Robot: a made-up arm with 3 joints.
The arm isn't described. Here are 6 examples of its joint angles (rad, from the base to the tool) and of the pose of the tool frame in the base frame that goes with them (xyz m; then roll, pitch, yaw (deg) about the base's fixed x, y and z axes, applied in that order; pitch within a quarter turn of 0, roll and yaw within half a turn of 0).
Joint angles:
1: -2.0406 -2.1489 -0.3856
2: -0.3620 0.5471 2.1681
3: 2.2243 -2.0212 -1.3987
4: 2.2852 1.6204 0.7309
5: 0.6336 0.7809 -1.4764
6: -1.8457 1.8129 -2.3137
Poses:
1: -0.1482 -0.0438 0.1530 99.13 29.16 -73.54
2: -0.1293 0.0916 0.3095 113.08 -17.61 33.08
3: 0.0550 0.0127 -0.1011 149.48 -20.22 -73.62
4: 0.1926 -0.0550 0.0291 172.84 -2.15 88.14
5: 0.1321 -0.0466 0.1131 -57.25 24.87 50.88
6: -0.2508 -0.0385 0.0789 121.24 13.34 86.16
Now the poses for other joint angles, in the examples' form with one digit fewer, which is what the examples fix.
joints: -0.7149 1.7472 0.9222
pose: -0.203 -0.080 0.094 12.3 6.6 97.7
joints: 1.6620 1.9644 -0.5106
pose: 0.080 -0.073 0.021 66.4 -22.5 87.8
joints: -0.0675 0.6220 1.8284
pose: -0.069 0.108 0.309 102.5 -3.1 35.7
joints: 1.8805 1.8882 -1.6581
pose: 0.117 -0.037 -0.107 13.6 -17.3 84.3
